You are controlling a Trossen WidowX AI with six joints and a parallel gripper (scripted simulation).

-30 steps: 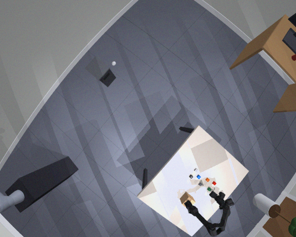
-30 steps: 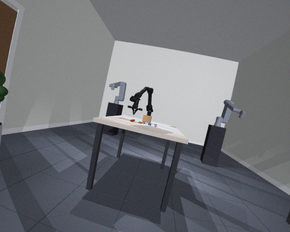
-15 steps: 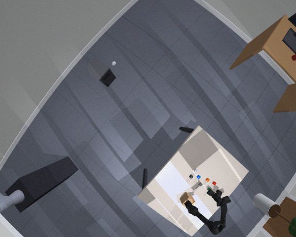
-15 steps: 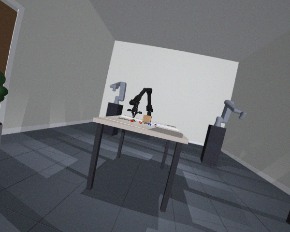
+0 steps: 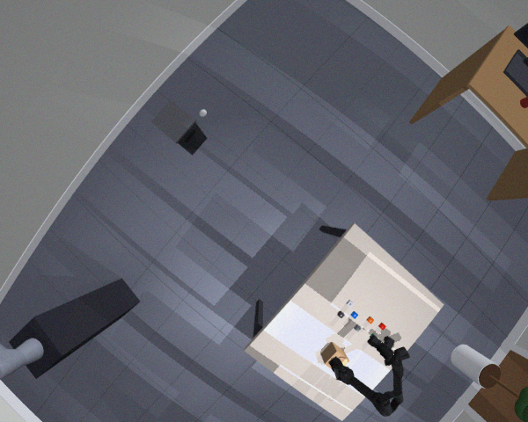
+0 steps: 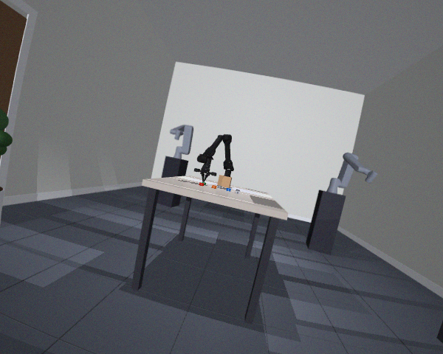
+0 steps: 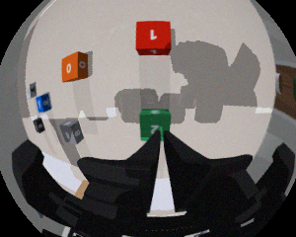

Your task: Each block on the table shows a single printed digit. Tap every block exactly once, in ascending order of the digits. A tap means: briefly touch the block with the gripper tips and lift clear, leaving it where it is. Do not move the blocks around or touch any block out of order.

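The green block lies 1 cm to the left of my gripper tip and 1 cm below it. Also, from my gripper tip: orange block 12 cm to the left, 6 cm ahead, 1 cm below; grey block 14 cm to the left, 4 cm behind, 1 cm below; red block 10 cm ahead, 3 cm to the left, 1 cm below.
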